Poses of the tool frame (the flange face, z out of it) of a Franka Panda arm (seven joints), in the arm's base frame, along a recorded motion.
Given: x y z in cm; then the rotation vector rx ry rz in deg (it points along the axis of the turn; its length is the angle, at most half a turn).
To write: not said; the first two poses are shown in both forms.
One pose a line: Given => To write
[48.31 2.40 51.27 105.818 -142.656 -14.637] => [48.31 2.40 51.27], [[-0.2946 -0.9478 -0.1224], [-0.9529 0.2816 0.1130], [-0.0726 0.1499 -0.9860]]
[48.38 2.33 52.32 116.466 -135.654 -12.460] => [48.38 2.33 52.32], [[-0.1554 -0.9827 -0.1006], [-0.9846 0.1458 0.0964], [-0.0801 0.1140 -0.9902]]
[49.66 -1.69 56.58 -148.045 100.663 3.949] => [49.66 -1.69 56.58], [[0.3671 -0.9298 -0.0273], [-0.9291 -0.3679 0.0382], [-0.0456 0.0114 -0.9989]]
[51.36 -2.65 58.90 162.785 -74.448 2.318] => [51.36 -2.65 58.90], [[0.6538 -0.7565 0.0164], [-0.7561 -0.6540 -0.0264], [0.0307 0.0048 -0.9995]]
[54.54 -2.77 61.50 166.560 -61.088 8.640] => [54.54 -2.77 61.50], [[0.7588 -0.6468 0.0769], [-0.6427 -0.7627 -0.0724], [0.1055 0.0055 -0.9944]]
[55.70 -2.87 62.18 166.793 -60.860 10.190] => [55.70 -2.87 62.18], [[0.7593 -0.6438 0.0946], [-0.6395 -0.7652 -0.0745], [0.1203 -0.0039 -0.9927]]
